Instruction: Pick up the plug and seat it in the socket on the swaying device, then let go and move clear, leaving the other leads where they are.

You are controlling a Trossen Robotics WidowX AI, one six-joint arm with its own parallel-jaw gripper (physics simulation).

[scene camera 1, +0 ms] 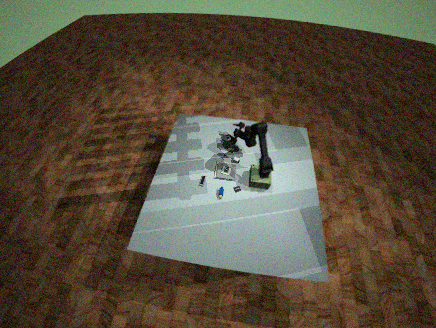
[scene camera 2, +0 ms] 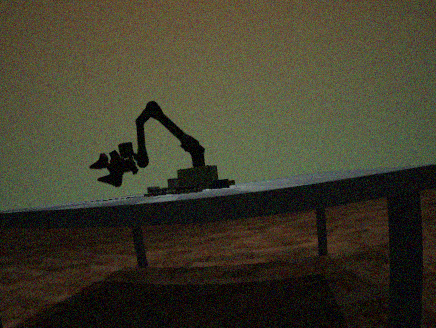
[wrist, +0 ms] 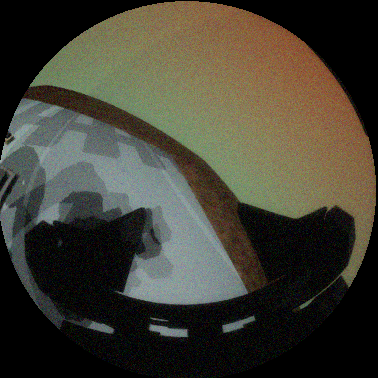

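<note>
My gripper (scene camera 1: 232, 130) (scene camera 2: 95, 173) (wrist: 192, 210) is open and empty, raised above the far part of the table, beyond the small objects. The likely device (scene camera 1: 226, 170) is a small pale and dark block on a square grey tray (scene camera 1: 215, 172). A blue item with a yellow end (scene camera 1: 221, 192), a dark slim item with a pale edge (scene camera 1: 202, 180) and a small dark piece (scene camera 1: 237, 189) lie nearer scene camera 1. A small white block (scene camera 1: 235, 160) is just beyond the tray. Which item is the plug, and the socket opening, are too small to tell.
The arm's green base box (scene camera 1: 260, 181) (scene camera 2: 197, 175) stands right of the tray in scene camera 1. The pale table top (scene camera 1: 225, 240) (wrist: 195, 270) carries strong shadows. Its far edge shows beyond the gripper in the wrist view. Brown wooden floor (scene camera 1: 65, 240) surrounds the table.
</note>
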